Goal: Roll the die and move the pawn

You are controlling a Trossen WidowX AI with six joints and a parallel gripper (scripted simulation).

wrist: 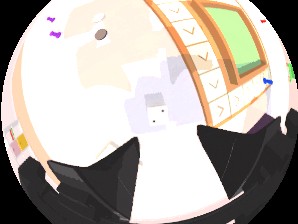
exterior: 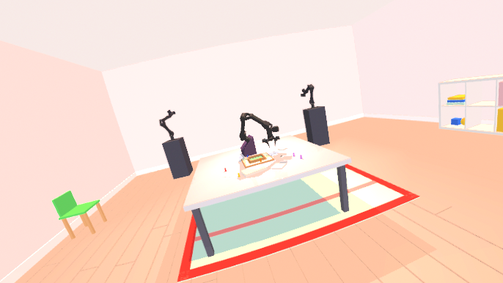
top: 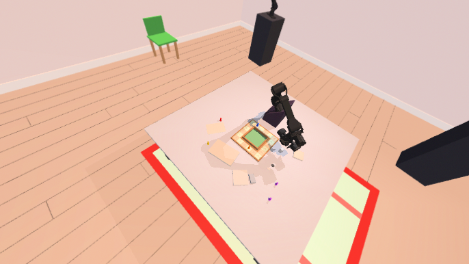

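Now: gripper tip 6 cm above the white die and 1 cm to the right of it. Round my gripper tip: blue pawn (28 cm to the right, 4 cm below, 1 cm behind); then orange pawn (21 cm ahead, 16 cm to the right, 4 cm below); then green tray (20 cm to the right, 10 cm ahead, 6 cm below).
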